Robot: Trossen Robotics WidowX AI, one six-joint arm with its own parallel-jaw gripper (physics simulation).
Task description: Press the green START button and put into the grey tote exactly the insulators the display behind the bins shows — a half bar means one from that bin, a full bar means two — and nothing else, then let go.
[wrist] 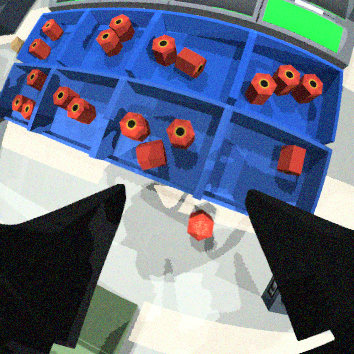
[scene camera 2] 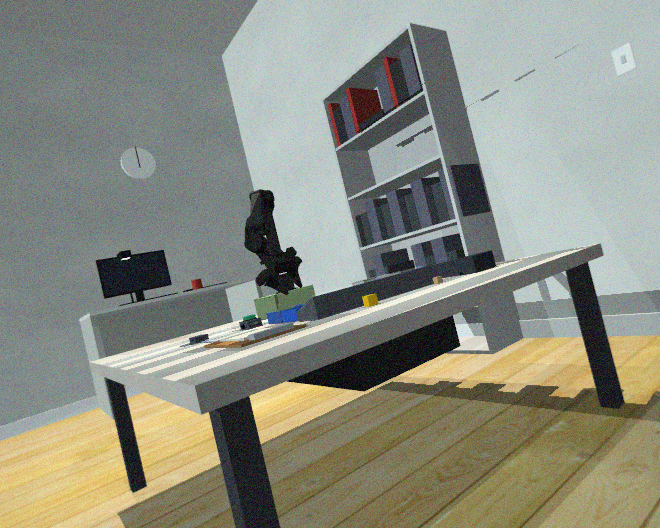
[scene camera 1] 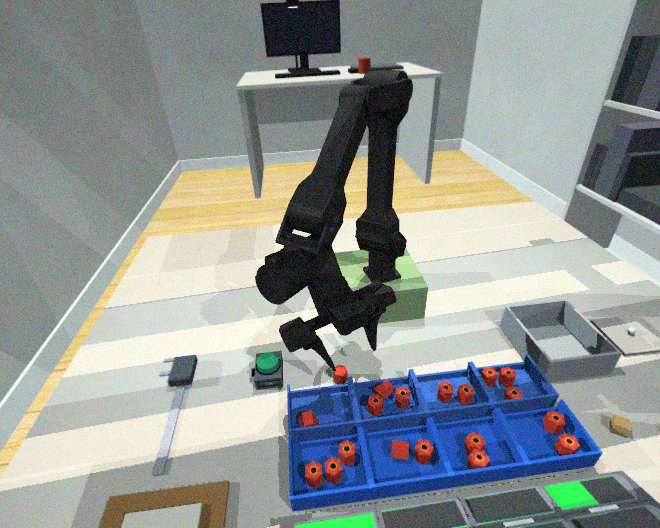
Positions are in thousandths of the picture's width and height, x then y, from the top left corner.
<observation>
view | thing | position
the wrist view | my gripper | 530, 549
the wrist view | display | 722, 66
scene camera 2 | my gripper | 446, 550
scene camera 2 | display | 493, 579
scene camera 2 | wooden board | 413, 630
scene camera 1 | my gripper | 537, 681
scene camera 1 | grey tool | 277, 707
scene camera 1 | grey tote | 855, 654
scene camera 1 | display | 970, 933
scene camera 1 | wooden board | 325, 940
</observation>
